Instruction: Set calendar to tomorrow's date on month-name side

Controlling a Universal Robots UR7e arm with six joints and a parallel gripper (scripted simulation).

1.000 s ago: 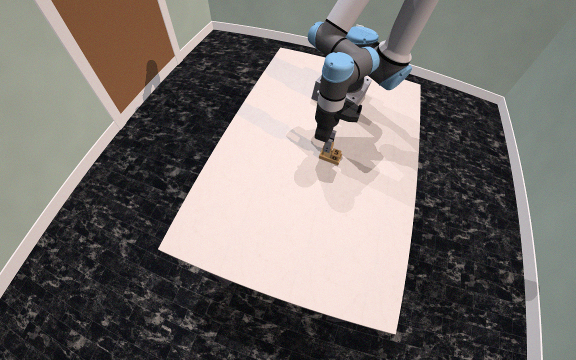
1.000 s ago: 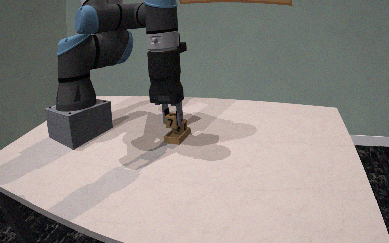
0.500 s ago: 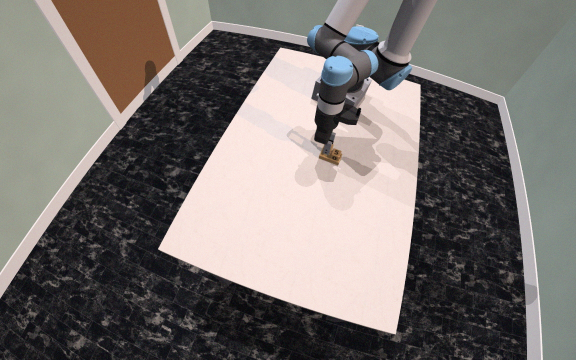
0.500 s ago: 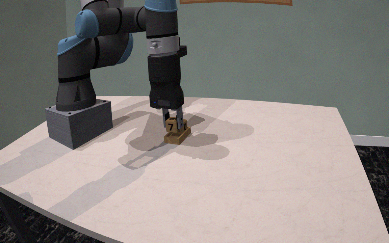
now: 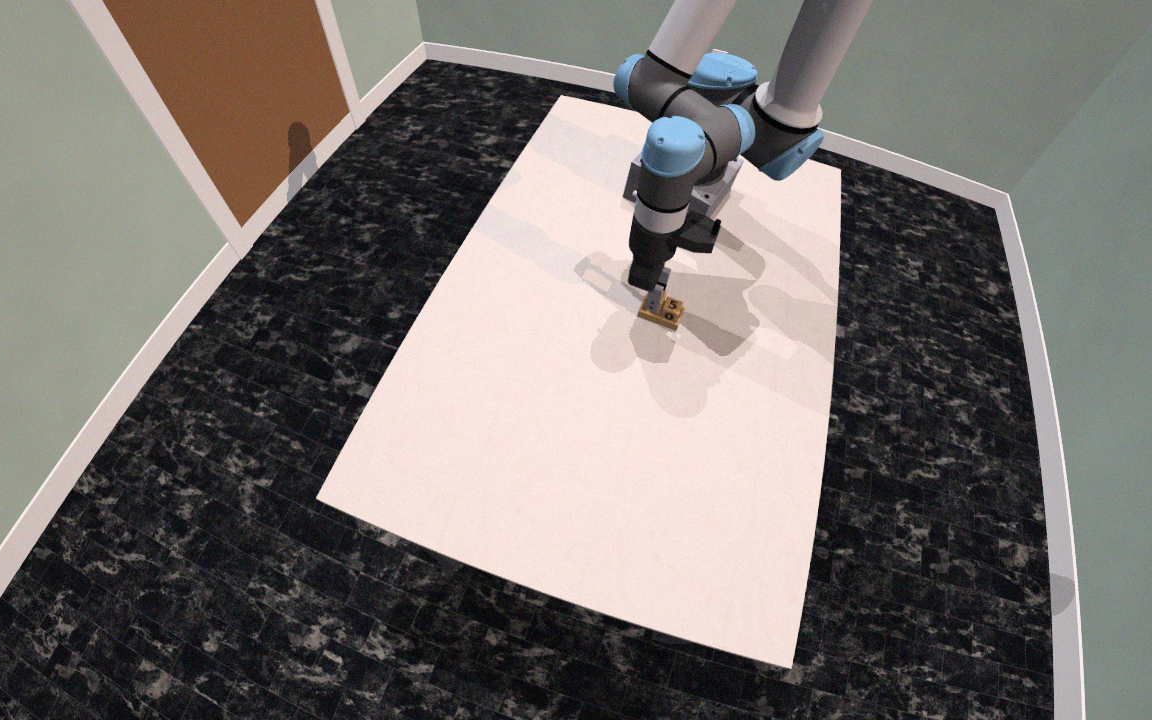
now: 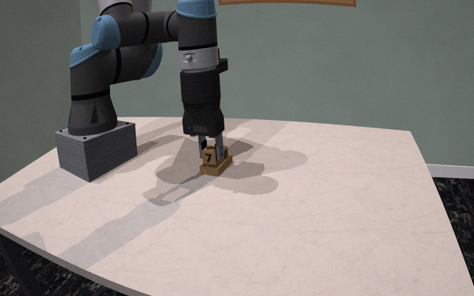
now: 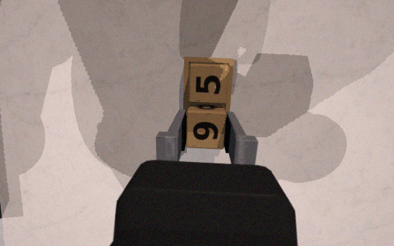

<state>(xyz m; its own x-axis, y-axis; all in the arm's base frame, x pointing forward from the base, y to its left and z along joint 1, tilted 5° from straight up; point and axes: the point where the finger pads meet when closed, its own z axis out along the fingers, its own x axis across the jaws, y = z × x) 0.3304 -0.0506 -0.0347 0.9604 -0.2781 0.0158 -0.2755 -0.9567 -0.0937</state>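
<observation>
The wooden calendar tray is 20 mm to the left of my hand and 40 mm below it.
</observation>
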